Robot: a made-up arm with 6 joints.
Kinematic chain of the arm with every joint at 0, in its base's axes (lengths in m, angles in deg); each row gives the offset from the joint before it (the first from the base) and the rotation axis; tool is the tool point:
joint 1: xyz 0 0 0.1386 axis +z
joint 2: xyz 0 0.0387 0 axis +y
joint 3: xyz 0 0 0.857 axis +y
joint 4: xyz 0 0 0.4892 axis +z
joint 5: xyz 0 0 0 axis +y
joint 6: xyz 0 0 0.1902 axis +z
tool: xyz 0 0 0
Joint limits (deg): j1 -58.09..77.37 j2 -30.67..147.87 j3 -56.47..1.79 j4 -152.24..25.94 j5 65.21..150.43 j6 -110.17..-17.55
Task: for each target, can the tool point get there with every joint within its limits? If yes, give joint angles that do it. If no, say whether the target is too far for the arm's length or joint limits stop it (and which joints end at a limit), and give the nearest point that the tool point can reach.
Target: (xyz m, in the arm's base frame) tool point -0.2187 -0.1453 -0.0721
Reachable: no: joint limits stop it (at a limit: joint 1, joint 2, joint 3) | nearest point 0.4044 -0.6732 -0.5093 | short by 0.926 m
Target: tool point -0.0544 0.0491 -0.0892
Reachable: no: joint limits stop it (at a limit: joint 1, joint 2, joint 3, joint 4, joint 5) | nearest point 0.1758 0.7615 -0.5120 | short by 0.860 m
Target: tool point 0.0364 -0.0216 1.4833
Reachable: yes | joints -19.63 10.11 -43.41 -14.26 93.23 -59.50
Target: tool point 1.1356 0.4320 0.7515
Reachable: yes | joints 27.30 68.18 -5.57 -112.27 86.46 -62.77
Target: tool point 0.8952 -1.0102 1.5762
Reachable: no: too far | nearest point 0.6594 -0.7441 1.1975 | short by 0.519 m
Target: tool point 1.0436 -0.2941 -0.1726
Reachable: yes | joints -11.15 119.25 -42.63 -102.38 137.52 -46.06
